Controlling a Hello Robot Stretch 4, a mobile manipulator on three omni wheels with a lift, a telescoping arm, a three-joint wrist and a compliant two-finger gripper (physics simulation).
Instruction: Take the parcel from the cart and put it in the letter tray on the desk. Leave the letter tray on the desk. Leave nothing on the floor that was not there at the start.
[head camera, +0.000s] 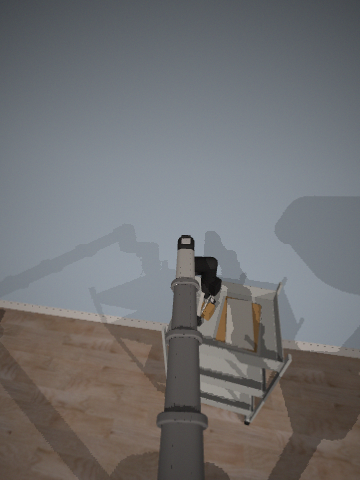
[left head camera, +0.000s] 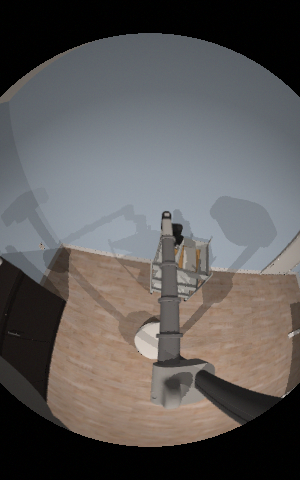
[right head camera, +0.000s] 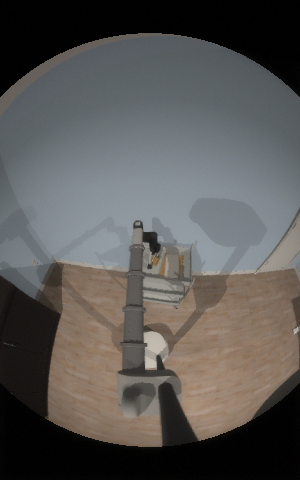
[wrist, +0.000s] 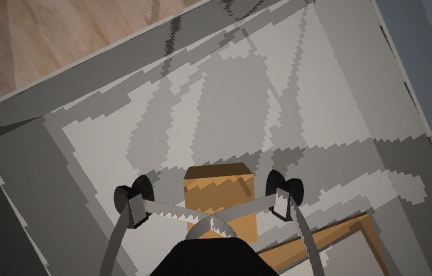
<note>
In view: my gripper (wrist: 208, 188), a brown parcel (wrist: 211, 188) and a three-shelf cart (head camera: 229, 379).
The three-shelf cart shows as well in the right head camera view (right head camera: 157, 289) and in the wrist view (wrist: 325, 99).
</note>
